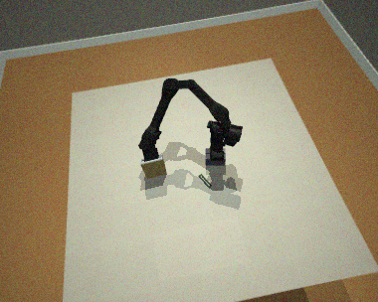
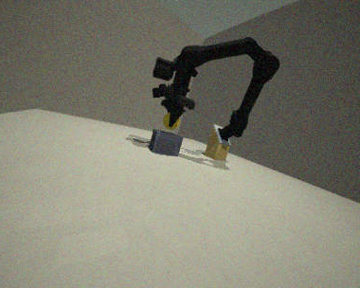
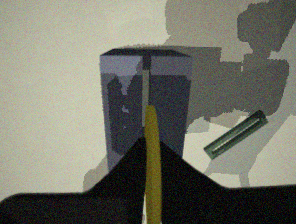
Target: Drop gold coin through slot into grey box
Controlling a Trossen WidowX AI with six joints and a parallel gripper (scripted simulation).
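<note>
Right now my gripper tip is 20 mm below the coin.
</note>
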